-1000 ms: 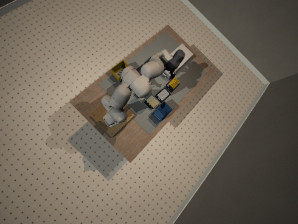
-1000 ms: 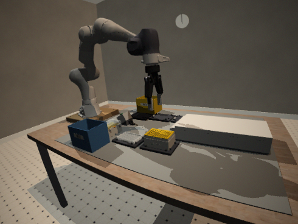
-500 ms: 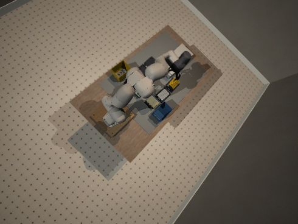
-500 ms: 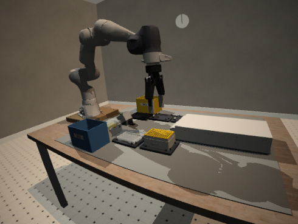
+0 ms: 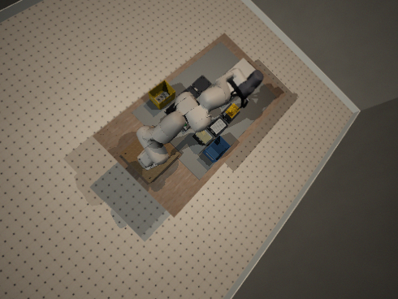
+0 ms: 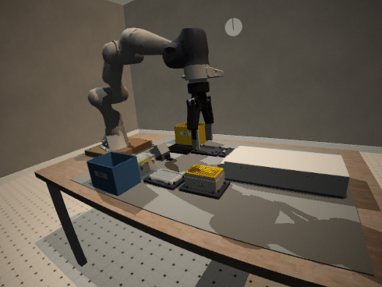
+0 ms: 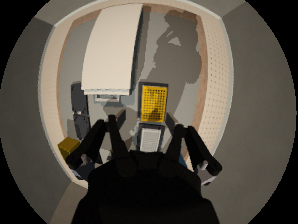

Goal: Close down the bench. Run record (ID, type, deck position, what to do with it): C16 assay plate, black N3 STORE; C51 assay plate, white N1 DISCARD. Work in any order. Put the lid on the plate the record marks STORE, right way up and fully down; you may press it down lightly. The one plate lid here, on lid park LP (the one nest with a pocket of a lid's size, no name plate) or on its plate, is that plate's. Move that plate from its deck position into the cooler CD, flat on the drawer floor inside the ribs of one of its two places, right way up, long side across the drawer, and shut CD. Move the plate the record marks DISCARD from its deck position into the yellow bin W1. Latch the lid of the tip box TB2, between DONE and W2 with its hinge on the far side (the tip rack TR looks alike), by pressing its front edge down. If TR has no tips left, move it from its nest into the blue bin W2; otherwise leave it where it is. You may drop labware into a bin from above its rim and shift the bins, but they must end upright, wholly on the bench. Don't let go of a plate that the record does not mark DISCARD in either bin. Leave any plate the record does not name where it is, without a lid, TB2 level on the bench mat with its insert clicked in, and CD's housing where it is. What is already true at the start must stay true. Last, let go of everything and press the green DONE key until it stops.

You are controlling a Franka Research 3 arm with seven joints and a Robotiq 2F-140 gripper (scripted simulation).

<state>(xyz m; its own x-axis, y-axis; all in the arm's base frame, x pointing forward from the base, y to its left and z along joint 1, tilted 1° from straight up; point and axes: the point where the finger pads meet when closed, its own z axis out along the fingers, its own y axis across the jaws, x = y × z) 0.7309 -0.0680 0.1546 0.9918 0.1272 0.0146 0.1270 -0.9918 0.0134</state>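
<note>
Right now my hand is 140 mm above the tip rack TR, 30 mm to the left of it and 10 mm short of it. Also, from my hand: cooler drawer 180 mm to the left, 160 mm below, 140 mm ahead; then grey plate lid 170 mm to the left, 160 mm below, 100 mm ahead; then cooler CD 190 mm ahead, 180 mm to the left, 160 mm below.
</note>
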